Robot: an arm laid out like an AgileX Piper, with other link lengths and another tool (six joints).
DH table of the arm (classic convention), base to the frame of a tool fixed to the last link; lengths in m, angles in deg. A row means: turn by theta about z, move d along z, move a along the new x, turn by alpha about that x. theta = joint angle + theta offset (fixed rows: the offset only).
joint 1: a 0  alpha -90  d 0.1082  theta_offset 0
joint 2: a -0.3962  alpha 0  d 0  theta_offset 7.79
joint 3: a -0.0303  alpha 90  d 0  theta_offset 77.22
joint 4: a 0  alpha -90  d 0.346  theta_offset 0
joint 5: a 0  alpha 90  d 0  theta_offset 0
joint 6: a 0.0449  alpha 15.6  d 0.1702  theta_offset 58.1
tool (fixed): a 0  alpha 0  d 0.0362  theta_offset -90
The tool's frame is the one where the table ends.
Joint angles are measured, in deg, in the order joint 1, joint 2, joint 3, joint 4, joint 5, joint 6. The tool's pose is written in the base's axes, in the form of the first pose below.
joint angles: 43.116, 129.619, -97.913, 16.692, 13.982, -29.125
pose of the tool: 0.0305, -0.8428, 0.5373, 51.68; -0.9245, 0.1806, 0.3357, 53.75; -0.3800, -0.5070, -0.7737, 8.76; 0, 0, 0, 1
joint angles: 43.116, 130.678, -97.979, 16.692, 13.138, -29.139
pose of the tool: 0.0269, -0.8426, 0.5379, 51.90; -0.9260, 0.1817, 0.3309, 53.85; -0.3765, -0.5069, -0.7754, 7.61; 0, 0, 0, 1
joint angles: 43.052, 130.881, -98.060, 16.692, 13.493, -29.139
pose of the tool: 0.0249, -0.8459, 0.5327, 51.88; -0.9278, 0.1788, 0.3273, 53.76; -0.3722, -0.5024, -0.7805, 7.34; 0, 0, 0, 1
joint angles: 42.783, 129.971, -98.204, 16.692, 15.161, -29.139
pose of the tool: 0.0239, -0.8512, 0.5243, 51.76; -0.9291, 0.1747, 0.3259, 53.39; -0.3690, -0.4949, -0.7867, 8.29; 0, 0, 0, 1
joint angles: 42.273, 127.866, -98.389, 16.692, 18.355, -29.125
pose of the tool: 0.0234, -0.8593, 0.5109, 51.45; -0.9304, 0.1682, 0.3256, 52.62; -0.3658, -0.4830, -0.7956, 10.51; 0, 0, 0, 1
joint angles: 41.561, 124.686, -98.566, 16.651, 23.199, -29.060
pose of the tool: 0.0238, -0.8718, 0.4893, 50.75; -0.9331, 0.1563, 0.3240, 51.34; -0.3589, -0.4642, -0.8097, 13.75; 0, 0, 0, 1
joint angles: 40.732, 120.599, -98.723, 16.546, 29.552, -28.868
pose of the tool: 0.0255, -0.8882, 0.4588, 49.48; -0.9374, 0.1382, 0.3197, 49.54; -0.3474, -0.4382, -0.8290, 17.75; 0, 0, 0, 1
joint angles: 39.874, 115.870, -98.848, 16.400, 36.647, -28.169
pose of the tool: 0.0231, -0.9052, 0.4244, 47.63; -0.9413, 0.1234, 0.3143, 47.33; -0.3369, -0.4068, -0.8491, 22.27; 0, 0, 0, 1
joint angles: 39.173, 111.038, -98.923, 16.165, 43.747, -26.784
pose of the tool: 0.0143, -0.9214, 0.3884, 45.29; -0.9447, 0.1148, 0.3073, 44.98; -0.3277, -0.3713, -0.8687, 26.69; 0, 0, 0, 1
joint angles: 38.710, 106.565, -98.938, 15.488, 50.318, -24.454
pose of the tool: -0.0054, -0.9352, 0.3542, 42.74; -0.9488, 0.1167, 0.2936, 42.66; -0.3159, -0.3344, -0.8879, 30.52; 0, 0, 0, 1
